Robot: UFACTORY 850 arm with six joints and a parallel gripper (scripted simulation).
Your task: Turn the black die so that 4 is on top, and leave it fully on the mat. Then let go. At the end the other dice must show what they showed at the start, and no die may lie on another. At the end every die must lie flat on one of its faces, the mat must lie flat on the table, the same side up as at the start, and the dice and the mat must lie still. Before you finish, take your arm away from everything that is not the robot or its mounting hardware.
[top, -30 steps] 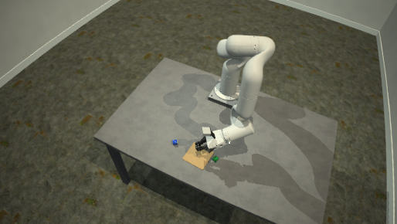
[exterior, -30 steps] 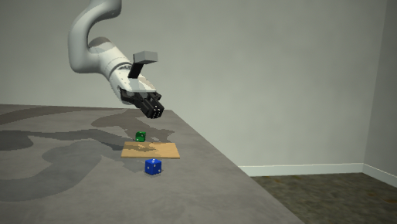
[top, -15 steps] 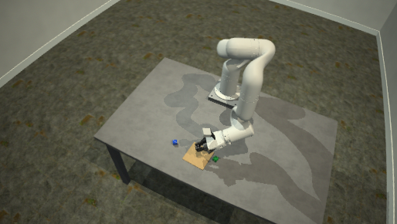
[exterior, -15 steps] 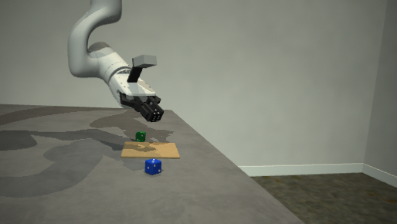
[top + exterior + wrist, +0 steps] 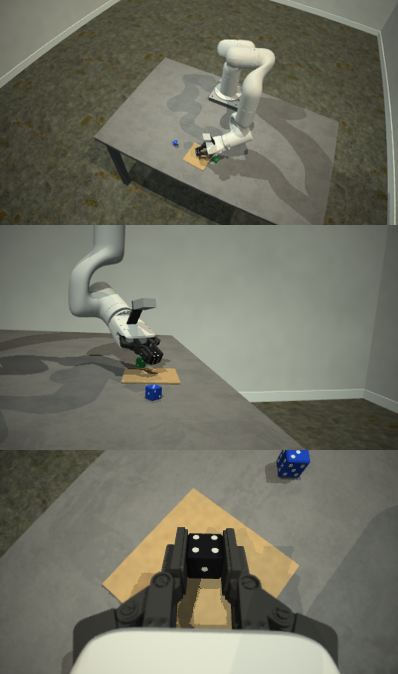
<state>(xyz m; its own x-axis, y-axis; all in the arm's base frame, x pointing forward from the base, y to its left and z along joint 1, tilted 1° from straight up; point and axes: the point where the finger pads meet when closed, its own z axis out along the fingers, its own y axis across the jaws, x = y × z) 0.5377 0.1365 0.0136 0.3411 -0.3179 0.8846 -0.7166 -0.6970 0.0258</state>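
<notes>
My gripper is now 60 mm above the tan mat. Round my hand: blue die: 20 mm ahead, 160 mm to the right, 50 mm below; green die: 40 mm behind, 100 mm to the left, 50 mm below; black die: 10 mm below.
</notes>
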